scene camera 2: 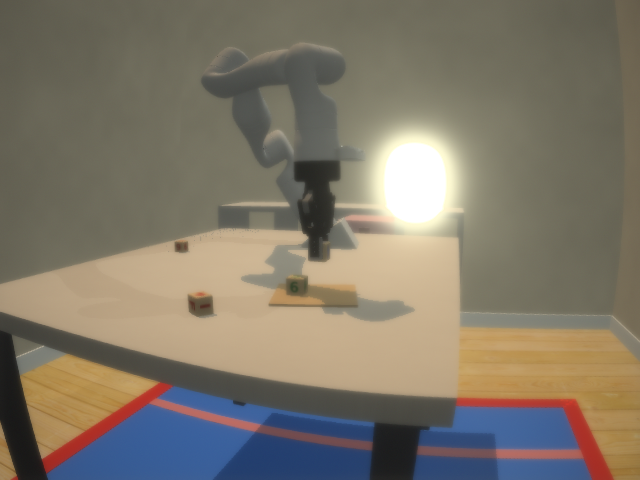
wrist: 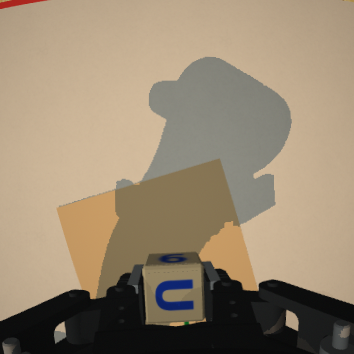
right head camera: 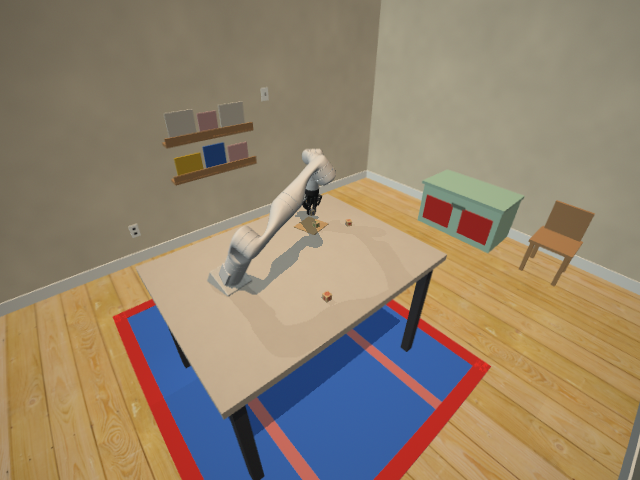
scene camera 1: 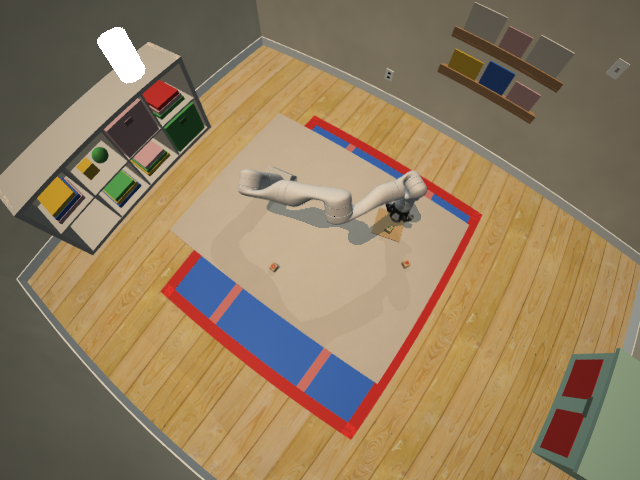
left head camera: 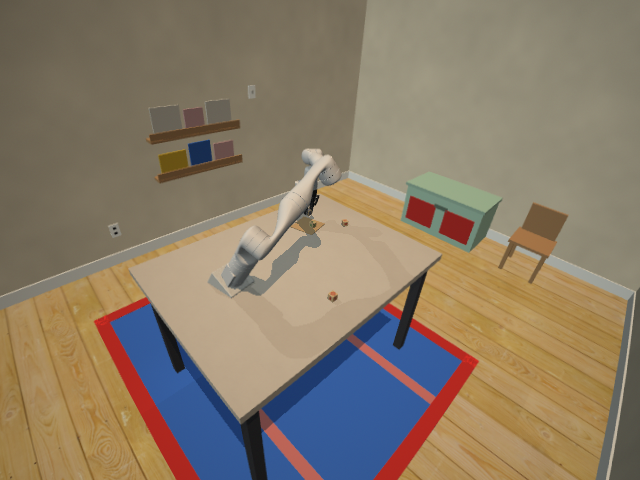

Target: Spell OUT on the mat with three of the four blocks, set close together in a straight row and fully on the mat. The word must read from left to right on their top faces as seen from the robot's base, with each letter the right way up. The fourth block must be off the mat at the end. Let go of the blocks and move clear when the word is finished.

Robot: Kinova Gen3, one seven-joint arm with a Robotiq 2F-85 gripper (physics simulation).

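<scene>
My gripper [right head camera: 312, 210] [scene camera 2: 318, 250] [wrist: 172, 278] is shut on the blue-lettered U block [scene camera 2: 325, 251] [wrist: 174, 301], holding it in the air above the mat [scene camera 1: 395, 238] [scene camera 2: 279, 301] [wrist: 75, 220]. In the wrist view the U opens to the right and a blue 6 shows on another side. A green-lettered block [left head camera: 313, 224] [right head camera: 316, 224] [scene camera 1: 388, 229] [scene camera 2: 296, 285] sits on the mat, a 6 on its side. A red-lettered block [left head camera: 344, 222] [right head camera: 348, 222] [scene camera 1: 405, 264] [scene camera 2: 200, 303] lies off the mat beside it. The top letters are too small to read.
Another red-lettered block [left head camera: 332, 296] [right head camera: 326, 296] [scene camera 1: 273, 267] [scene camera 2: 180, 246] lies far from the mat on the table [left head camera: 289, 320] [scene camera 1: 330, 289]. The arm's base [left head camera: 232, 284] stands at the table's other end. The arm's shadow falls across part of the mat.
</scene>
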